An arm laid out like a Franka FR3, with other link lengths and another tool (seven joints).
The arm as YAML. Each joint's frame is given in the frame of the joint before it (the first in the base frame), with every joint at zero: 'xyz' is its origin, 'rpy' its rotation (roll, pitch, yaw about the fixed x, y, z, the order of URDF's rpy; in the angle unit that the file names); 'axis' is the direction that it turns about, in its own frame. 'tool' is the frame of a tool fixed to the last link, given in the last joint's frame.
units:
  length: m
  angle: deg
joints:
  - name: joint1
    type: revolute
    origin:
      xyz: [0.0, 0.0, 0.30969]
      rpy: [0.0, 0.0, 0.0]
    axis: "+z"
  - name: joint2
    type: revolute
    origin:
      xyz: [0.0, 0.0, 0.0]
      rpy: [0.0, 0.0, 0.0]
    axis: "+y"
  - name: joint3
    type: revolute
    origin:
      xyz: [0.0, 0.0, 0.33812]
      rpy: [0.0, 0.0, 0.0]
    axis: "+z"
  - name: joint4
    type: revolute
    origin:
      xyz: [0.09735, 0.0, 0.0]
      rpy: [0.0, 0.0, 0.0]
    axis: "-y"
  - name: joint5
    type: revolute
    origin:
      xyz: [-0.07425, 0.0, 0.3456]
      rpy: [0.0, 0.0, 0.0]
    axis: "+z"
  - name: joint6
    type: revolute
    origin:
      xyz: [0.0, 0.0, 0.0]
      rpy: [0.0, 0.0, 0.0]
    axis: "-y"
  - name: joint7
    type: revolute
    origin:
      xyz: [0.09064, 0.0, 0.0]
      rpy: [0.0, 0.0, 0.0]
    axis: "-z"
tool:
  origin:
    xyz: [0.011, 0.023, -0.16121]
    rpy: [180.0, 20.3, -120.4]
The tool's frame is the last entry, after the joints.
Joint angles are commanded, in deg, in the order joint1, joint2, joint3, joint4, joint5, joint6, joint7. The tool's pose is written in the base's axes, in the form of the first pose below.
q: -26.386 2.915 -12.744 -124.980 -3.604 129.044 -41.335
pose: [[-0.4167 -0.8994 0.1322 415.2], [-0.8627 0.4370 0.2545 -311.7], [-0.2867 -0.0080 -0.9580 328.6], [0 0 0 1]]
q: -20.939 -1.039 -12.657 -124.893 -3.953 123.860 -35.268
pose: [[-0.4281 -0.8947 0.1276 431.2], [-0.8536 0.4467 0.2680 -263.7], [-0.2968 0.0058 -0.9549 356.0], [0 0 0 1]]
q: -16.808 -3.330 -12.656 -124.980 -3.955 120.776 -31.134
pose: [[-0.4326 -0.8934 0.1211 440.6], [-0.8489 0.4488 0.2790 -227.9], [-0.3036 0.0178 -0.9526 370.5], [0 0 0 1]]
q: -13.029 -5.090 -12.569 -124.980 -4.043 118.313 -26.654
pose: [[-0.4447 -0.8879 0.1174 448.2], [-0.8419 0.4592 0.2834 -195.4], [-0.3055 0.0272 -0.9518 381.6], [0 0 0 1]]
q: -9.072 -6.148 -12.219 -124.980 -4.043 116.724 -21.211
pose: [[-0.4638 -0.8780 0.1181 458.2], [-0.8320 0.4775 0.2824 -160.4], [-0.3043 0.0327 -0.9520 388.0], [0 0 0 1]]
